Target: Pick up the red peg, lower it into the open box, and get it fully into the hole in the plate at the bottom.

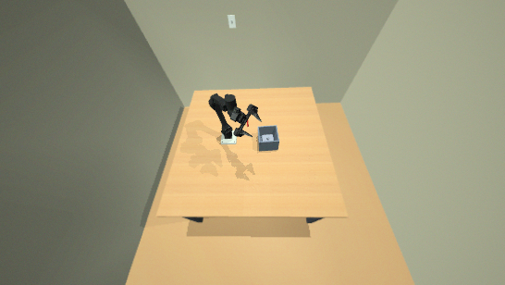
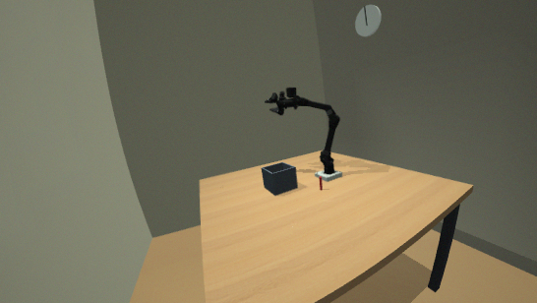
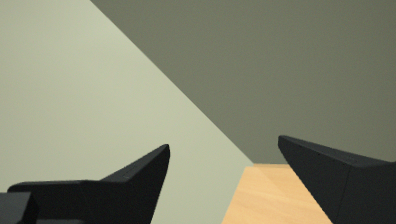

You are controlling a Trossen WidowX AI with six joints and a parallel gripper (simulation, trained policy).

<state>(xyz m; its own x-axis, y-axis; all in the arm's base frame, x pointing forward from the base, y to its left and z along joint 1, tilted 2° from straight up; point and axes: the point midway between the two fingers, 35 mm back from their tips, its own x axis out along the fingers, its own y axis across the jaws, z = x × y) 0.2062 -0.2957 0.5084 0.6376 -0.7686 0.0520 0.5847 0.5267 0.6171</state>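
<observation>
Now: gripper tip 49 cm above the red peg, 45 cm to the right of it and 5 cm past it. The rest, counted from my gripper tip: pale plate: 48 cm below, 24 cm to the left, 11 cm ahead.
</observation>
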